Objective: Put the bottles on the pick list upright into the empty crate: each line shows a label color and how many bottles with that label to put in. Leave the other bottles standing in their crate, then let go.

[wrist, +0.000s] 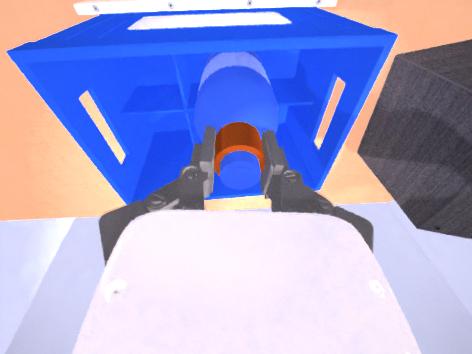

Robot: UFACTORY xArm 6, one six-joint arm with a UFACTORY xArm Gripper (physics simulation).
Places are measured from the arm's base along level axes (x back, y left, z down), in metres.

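Pixels of known places: gripper, fingertip midpoint: (237, 144).
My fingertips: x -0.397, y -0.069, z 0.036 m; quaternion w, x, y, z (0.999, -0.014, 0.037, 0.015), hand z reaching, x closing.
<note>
For each thing: its top centre in the pictures, then the offset to it from my fingertips. "spot": a spot on its surface instead. Level surfaces: height alone.
- blue bottle at its top centre: (247, 177) dx +0.002, dy -0.002, dz -0.037 m
- blue crate at a spot on its surface: (320, 46) spot: dx +0.062, dy -0.057, dz +0.041 m
- white panel at its top centre: (211, 26) dx -0.017, dy -0.056, dz +0.097 m
- white strip at a spot on its surface: (210, 5) spot: dx -0.018, dy -0.062, dz +0.186 m
- orange-tan surface at its surface level: dz +0.216 m
A blue bottle (236, 97) with an orange neck, a blue cap and a pale band near its far end shows in the middle of the wrist view. My gripper (237, 144) is shut on its orange neck, one finger on each side. The bottle is over or partly within the blue crate (320, 46), which has thin dividers and a slot in each side wall. The bottle hides part of the dividers and the crate floor. I cannot tell whether its base touches the crate. The label color is unclear, and the pick list's text does not show.
A white panel (210, 20) is on the crate's far wall. A white strip (210, 5) with small screws runs behind the crate. A dark, wood-grained block (425, 125) stands to the right. The crate is on an orange-tan surface (35, 165), with a pale grey area nearer me.
</note>
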